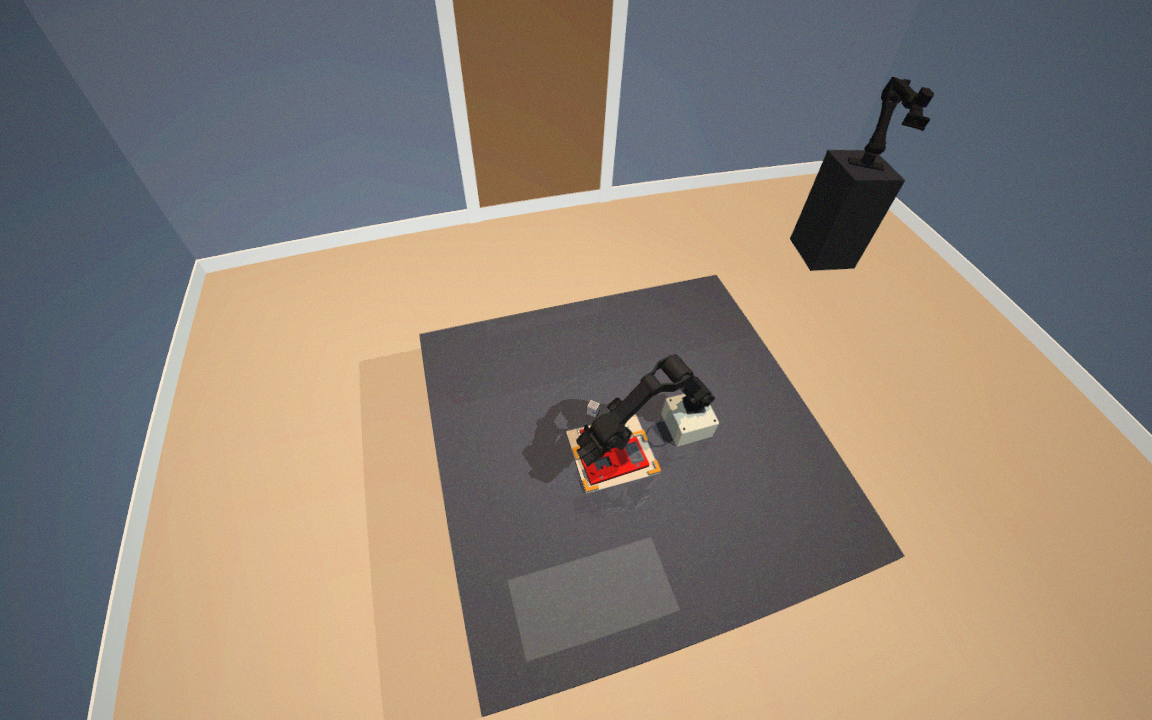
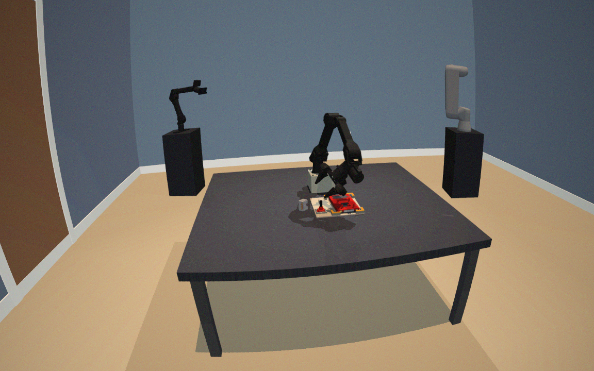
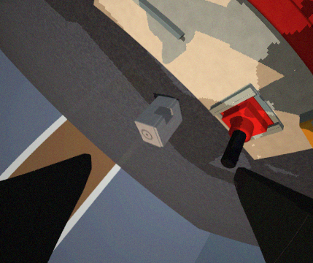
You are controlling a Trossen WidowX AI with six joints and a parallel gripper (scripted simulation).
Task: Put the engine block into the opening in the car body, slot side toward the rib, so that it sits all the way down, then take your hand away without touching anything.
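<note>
My gripper tip is now 80 mm to the left of the grey engine block and 70 mm above it.
</note>
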